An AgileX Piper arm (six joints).
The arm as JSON. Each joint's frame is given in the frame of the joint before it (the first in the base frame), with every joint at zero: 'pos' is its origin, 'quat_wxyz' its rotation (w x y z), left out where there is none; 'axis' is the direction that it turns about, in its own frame. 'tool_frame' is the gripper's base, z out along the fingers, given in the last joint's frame.
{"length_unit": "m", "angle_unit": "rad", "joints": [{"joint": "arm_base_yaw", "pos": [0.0, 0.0, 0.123], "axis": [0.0, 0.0, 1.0]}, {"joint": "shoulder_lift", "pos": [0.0, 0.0, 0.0], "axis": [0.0, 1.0, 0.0]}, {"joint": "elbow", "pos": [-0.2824, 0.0, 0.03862], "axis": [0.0, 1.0, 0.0]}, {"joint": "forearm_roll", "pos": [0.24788, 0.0, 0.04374], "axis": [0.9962, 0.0, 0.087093]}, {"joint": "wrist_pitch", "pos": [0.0, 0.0, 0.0], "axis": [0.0, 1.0, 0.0]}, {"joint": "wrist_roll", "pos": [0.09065, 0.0, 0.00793], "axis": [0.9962, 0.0, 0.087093]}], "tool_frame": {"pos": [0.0, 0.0, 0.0], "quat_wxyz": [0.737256, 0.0, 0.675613, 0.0]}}
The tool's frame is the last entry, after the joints.
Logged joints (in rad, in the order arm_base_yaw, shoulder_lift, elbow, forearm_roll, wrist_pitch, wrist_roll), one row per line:
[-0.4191 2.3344 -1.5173 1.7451 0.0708 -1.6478]
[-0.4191 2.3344 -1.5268 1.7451 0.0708 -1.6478]
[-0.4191 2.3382 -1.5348 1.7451 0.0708 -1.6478]
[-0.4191 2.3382 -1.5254 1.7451 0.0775 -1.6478]
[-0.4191 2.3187 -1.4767 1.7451 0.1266 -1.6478]
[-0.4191 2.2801 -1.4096 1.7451 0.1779 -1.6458]
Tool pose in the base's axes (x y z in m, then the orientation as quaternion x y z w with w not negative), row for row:
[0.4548 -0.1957 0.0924 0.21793 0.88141 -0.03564 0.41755]
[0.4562 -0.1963 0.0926 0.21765 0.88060 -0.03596 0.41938]
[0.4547 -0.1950 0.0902 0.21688 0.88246 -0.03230 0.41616]
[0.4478 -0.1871 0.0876 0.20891 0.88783 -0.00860 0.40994]
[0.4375 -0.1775 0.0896 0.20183 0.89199 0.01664 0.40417]
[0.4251 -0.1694 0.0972 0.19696 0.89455 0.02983 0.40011]
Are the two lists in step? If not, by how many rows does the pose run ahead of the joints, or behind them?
The pose runs 1 row ahead of the joints: the pose in row i belongs to the joints in row i + 1.
